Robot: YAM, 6 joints.
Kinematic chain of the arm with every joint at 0, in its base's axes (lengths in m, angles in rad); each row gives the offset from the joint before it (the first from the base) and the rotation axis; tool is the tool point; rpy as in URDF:
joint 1: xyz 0 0 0.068 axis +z
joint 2: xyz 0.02 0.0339 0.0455 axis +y
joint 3: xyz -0.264 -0.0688 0 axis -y
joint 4: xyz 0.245 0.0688 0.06 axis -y
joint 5: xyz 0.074 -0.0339 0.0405 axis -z
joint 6: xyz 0.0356 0 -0.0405 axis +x
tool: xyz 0 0 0 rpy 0 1.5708 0
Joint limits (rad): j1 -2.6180..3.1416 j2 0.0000..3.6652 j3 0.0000..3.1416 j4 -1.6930..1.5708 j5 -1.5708..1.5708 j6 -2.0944..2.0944
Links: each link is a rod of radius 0.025 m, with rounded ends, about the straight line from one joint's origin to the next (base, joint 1, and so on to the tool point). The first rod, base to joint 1, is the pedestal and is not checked.
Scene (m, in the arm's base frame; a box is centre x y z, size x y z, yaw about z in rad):
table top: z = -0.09
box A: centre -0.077 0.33 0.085 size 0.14 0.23 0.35 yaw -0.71
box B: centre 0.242 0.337 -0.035 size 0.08 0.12 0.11 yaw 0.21
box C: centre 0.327 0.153 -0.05 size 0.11 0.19 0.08 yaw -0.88
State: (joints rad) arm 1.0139 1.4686 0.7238 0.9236 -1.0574 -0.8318
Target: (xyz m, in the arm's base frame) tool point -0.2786 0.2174 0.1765
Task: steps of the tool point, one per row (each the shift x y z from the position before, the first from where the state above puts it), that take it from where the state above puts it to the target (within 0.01 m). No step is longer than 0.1 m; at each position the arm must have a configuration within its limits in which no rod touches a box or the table.
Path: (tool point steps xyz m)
1: -0.0532 0.0271 0.0508
2: -0.0600 0.0084 0.0520
3: -0.0601 -0.0121 0.0518
4: -0.0528 -0.0314 0.0503
5: -0.0390 -0.0474 0.0475
6: -0.0204 -0.0578 0.0432
7: -0.0394 0.0403 -0.0548
8: -0.0343 0.0275 -0.0628
9: -0.0274 0.0146 -0.0679
10: -0.0188 0.0021 -0.0700
11: -0.0089 -0.0093 -0.0691
12: 0.0014 -0.0190 -0.0649

